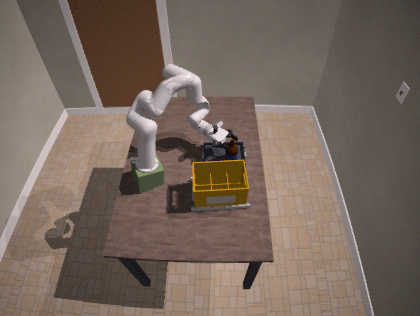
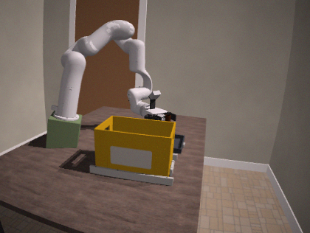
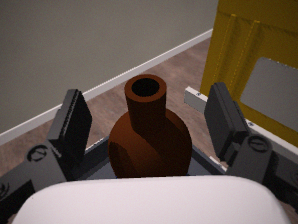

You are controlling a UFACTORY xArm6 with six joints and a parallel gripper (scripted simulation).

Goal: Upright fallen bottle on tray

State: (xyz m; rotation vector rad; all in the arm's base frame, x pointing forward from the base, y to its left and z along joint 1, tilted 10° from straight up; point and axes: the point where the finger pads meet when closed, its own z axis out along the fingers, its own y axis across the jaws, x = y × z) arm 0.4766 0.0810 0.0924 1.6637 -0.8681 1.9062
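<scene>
Now: hand 6 cm above the bottle. The rest, counted from my hand: yellow crate: 10 cm behind, 24 cm to the right, 6 cm below; tray: 4 cm behind, 3 cm to the left, 13 cm below.
</scene>
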